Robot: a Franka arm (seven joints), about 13 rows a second.
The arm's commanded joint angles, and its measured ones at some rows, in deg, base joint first. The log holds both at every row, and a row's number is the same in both.
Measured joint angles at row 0:
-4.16, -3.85, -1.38, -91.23, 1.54, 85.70, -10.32
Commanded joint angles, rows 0 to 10:
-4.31, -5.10, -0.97, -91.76, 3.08, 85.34, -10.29
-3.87, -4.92, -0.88, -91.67, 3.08, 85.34, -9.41
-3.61, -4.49, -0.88, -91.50, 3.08, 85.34, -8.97
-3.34, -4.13, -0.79, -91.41, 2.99, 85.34, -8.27
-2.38, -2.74, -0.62, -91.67, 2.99, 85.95, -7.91
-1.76, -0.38, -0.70, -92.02, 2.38, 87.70, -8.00
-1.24, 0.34, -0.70, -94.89, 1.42, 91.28, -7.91
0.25, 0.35, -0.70, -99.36, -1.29, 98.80, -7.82
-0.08, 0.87, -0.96, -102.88, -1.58, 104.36, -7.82
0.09, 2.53, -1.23, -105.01, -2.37, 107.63, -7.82
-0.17, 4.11, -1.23, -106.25, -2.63, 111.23, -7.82
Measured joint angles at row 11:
-0.43, 3.10, -0.56, -102.52, -1.30, 105.53, -8.29
